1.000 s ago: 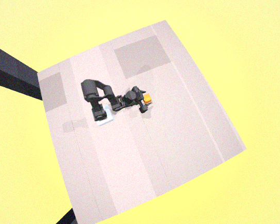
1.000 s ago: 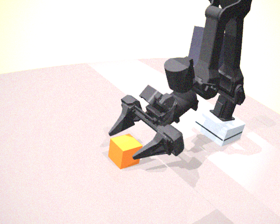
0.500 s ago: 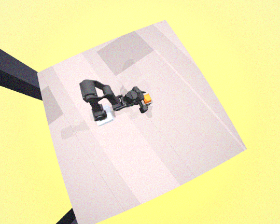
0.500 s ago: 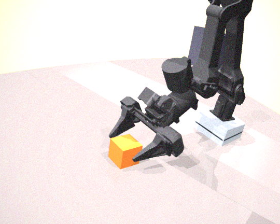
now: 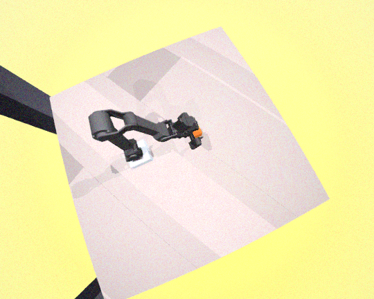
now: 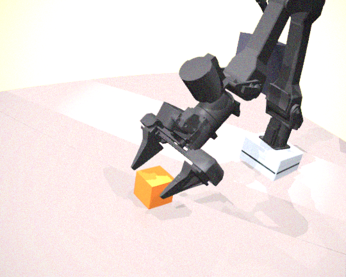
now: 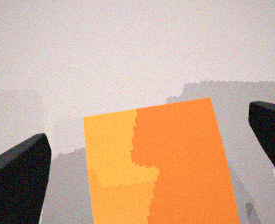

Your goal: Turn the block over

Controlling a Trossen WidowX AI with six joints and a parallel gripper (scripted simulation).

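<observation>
Right now the orange block is 30 mm behind my gripper tip and 20 mm below it.
</observation>
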